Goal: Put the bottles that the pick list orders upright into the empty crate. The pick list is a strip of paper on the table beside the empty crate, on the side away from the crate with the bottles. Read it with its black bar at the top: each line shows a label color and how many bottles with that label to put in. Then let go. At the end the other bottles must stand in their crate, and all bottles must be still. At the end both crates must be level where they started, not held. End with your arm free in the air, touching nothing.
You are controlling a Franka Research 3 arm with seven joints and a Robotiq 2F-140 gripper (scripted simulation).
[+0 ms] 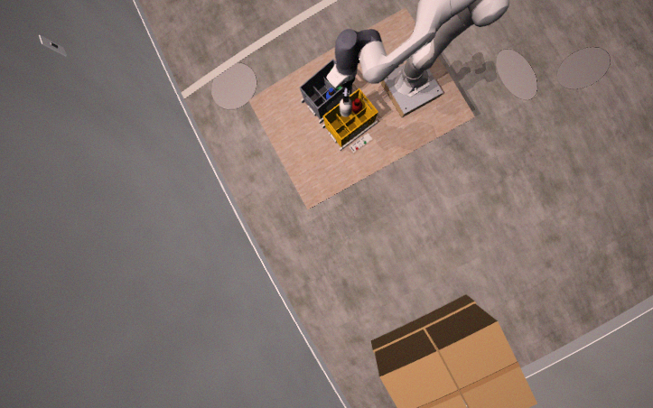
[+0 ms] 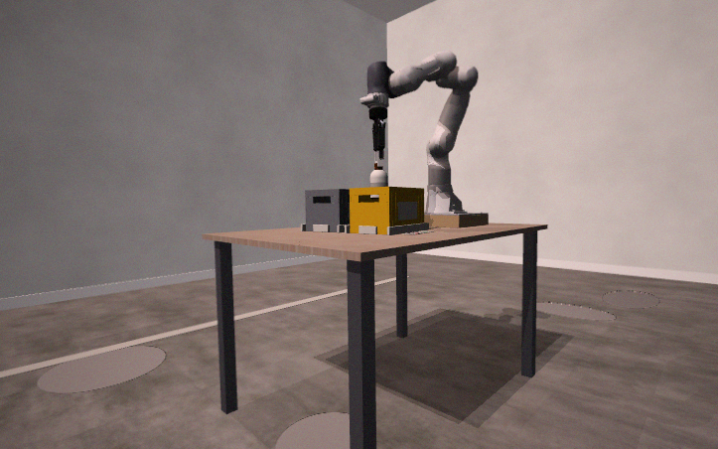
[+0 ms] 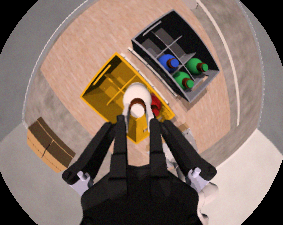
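Now: the white bottle 80 mm below my hand. From my hand the other things lie so: blue bottle 40 mm ahead, 150 mm to the right, 210 mm below; then yellow crate 10 mm behind, 40 mm to the left, 210 mm below; then red bottle 80 mm behind, 30 mm to the right, 210 mm below.
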